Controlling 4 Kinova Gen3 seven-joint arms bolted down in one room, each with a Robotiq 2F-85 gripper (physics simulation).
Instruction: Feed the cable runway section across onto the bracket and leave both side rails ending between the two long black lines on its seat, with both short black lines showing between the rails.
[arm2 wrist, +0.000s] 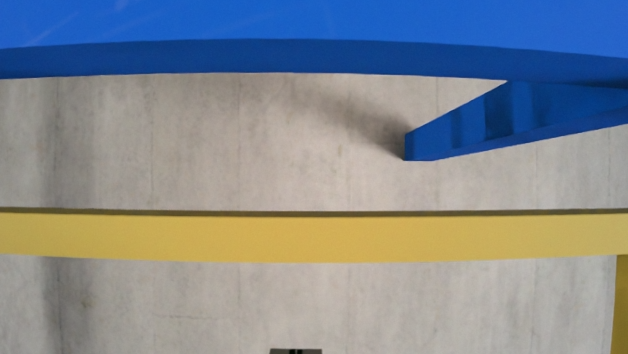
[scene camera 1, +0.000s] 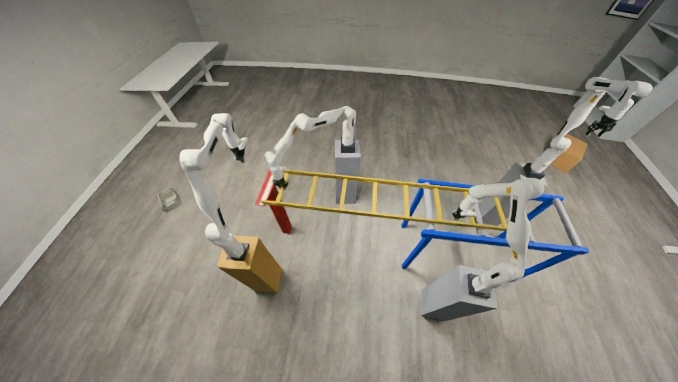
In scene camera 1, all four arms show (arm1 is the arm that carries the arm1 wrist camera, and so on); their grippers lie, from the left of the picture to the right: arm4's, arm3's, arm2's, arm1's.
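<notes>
The yellow cable runway section spans from the blue roller stand to the red bracket, its left rail ends over the seat. The seat's black lines are too small to make out. Arm3's gripper is at the leftmost rung and looks shut on it. Arm2's gripper is shut, nothing seen between its fingertips, between two rungs near the right end. In the arm2 wrist view a yellow side rail crosses above the fingertips. Arm1's gripper is open, away from the runway. Arm4's gripper hangs apart from the runway; its fingers are unclear.
The stand's blue beam and blue leg lie beyond the rail in the wrist view. A grey roller crosses the stand's right end. Arm pedestals stand around. A white table is at back left.
</notes>
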